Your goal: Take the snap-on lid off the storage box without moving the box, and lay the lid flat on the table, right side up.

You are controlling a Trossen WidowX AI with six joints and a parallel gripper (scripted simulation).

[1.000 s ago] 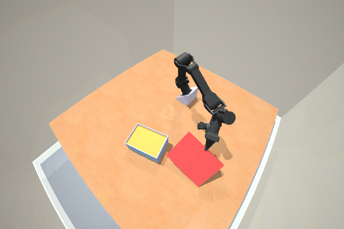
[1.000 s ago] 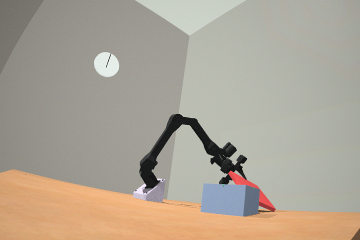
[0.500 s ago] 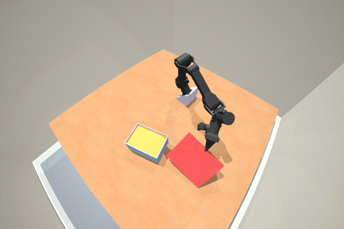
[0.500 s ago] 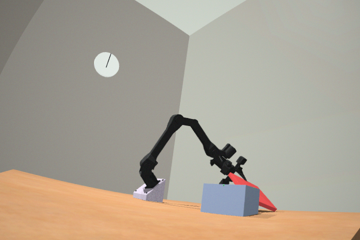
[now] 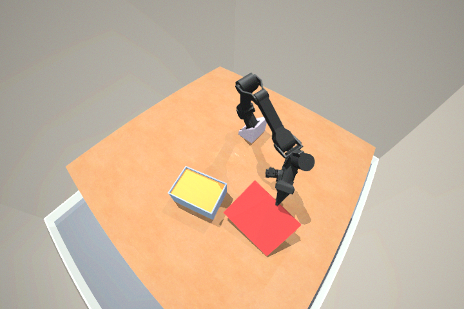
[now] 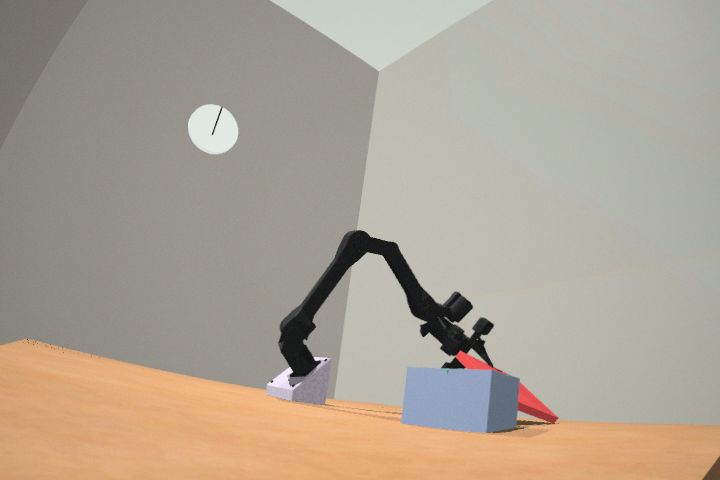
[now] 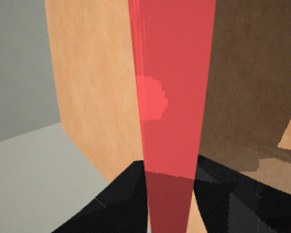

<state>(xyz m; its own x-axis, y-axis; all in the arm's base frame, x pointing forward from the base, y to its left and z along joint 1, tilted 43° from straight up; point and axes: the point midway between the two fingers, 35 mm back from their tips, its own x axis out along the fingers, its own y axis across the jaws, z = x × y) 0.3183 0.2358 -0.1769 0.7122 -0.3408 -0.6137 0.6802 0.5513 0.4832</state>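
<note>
The red lid is 70 mm ahead of my gripper tip, 20 mm to the right of it and 40 mm below it. The rest, counted from my gripper tip: blue-grey storage box: 110 mm ahead, 300 mm to the right, 80 mm below.
</note>
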